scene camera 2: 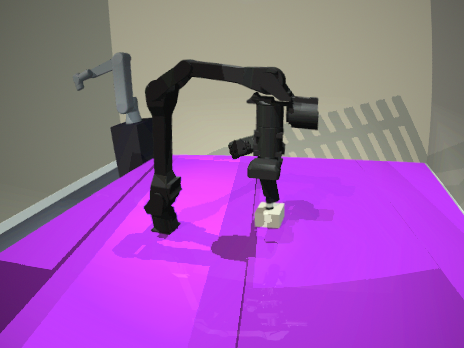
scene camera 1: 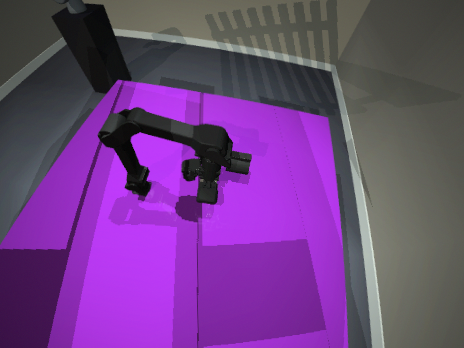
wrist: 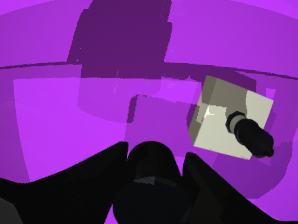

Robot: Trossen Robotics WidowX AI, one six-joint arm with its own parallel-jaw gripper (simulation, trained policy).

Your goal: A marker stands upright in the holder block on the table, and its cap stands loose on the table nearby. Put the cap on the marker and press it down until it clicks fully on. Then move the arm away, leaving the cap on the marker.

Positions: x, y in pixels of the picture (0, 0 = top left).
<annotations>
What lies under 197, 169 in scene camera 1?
The gripper.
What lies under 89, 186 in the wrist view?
The gripper.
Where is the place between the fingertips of the gripper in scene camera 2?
266, 193
</annotations>
